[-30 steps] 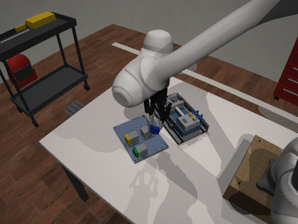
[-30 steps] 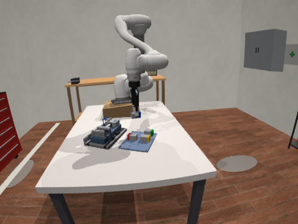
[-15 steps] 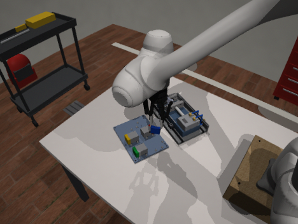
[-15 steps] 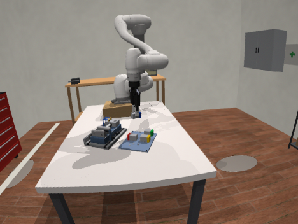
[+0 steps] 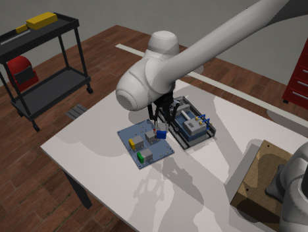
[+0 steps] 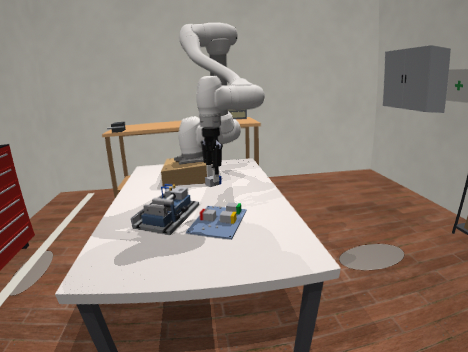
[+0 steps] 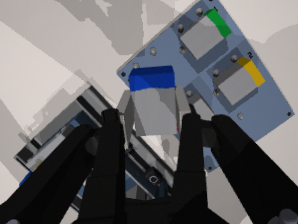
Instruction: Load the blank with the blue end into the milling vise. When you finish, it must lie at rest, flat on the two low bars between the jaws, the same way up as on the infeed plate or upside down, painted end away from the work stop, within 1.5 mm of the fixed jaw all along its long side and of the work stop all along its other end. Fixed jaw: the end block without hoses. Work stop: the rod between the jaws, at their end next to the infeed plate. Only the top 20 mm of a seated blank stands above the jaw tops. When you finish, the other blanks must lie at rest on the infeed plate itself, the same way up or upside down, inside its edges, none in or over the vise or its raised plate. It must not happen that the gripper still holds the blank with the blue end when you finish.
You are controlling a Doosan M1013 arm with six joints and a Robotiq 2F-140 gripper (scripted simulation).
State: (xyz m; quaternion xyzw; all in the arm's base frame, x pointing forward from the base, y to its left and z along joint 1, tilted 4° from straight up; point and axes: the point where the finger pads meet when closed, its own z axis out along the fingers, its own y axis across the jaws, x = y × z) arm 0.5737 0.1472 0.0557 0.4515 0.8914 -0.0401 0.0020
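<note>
Now: the blue-ended blank 30 mm below my hand. From my hand the other things lie so: red-ended blank: 90 mm ahead, 30 mm to the right, 160 mm below; then yellow-ended blank: 110 mm ahead, 60 mm to the left, 160 mm below; then green blank: 30 mm ahead, 90 mm to the left, 160 mm below.
</note>
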